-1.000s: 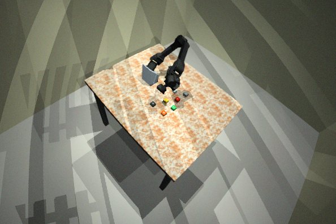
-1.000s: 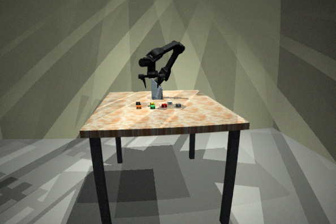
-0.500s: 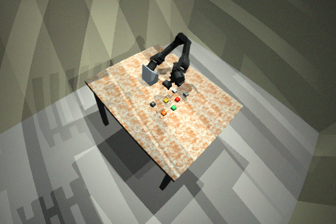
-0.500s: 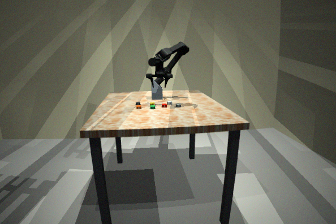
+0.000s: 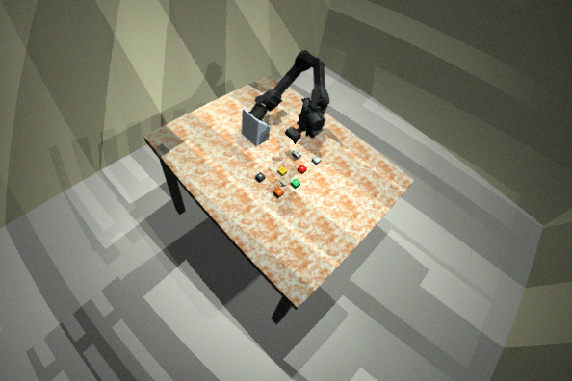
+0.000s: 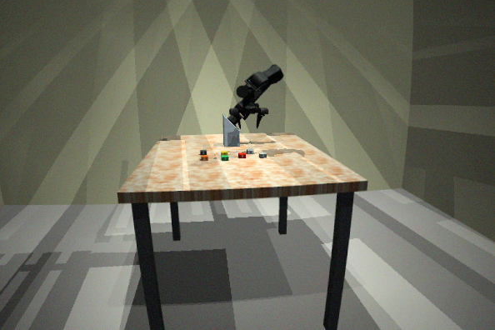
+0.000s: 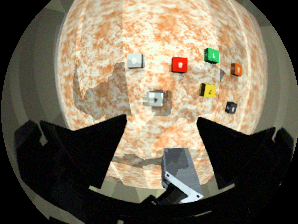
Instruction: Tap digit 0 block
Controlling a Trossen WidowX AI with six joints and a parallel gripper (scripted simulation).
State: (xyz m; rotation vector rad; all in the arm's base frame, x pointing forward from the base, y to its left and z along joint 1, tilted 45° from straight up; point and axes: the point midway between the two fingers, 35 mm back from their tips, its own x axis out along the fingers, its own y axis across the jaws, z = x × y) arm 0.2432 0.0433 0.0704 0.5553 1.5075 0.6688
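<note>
Right now my gripper tip is 80 mm short of the red block, 40 mm to the left of it and 120 mm above it. Round my gripper tip: green block: 120 mm ahead, 120 mm to the right, 120 mm below; white block: 10 mm behind, 10 mm to the left, 120 mm below; yellow block: 30 mm ahead, 120 mm to the right, 120 mm below.
</note>
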